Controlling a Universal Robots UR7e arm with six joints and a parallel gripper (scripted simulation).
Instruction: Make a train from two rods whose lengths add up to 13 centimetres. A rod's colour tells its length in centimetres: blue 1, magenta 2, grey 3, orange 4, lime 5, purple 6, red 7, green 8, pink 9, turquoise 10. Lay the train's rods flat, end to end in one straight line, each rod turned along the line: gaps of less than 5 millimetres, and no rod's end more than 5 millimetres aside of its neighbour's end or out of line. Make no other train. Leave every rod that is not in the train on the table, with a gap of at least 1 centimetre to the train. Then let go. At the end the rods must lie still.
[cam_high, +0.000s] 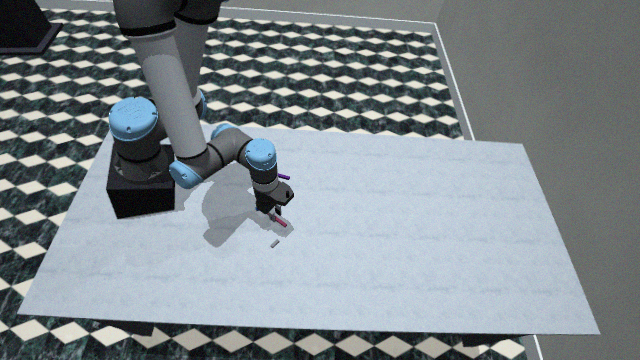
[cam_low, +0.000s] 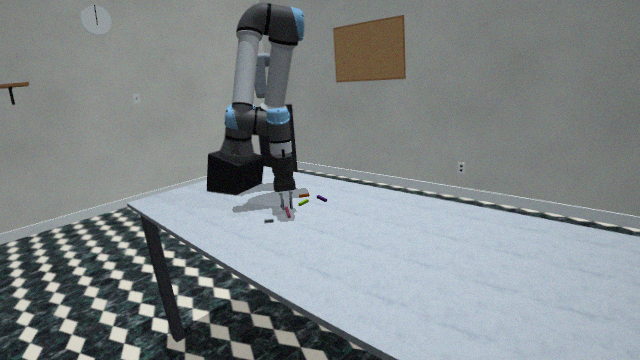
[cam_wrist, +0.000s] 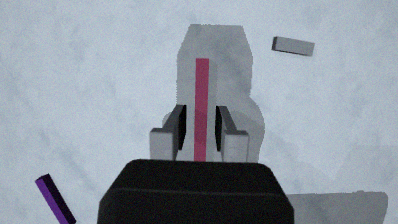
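The pink rod lies 30 mm below my hand. The rest, counted from my hand: small blue rod 60 mm behind, 40 mm to the left, 30 mm below; then lime rod 100 mm to the left, 30 mm below, 10 mm behind; then grey rod 90 mm to the right, 30 mm below.
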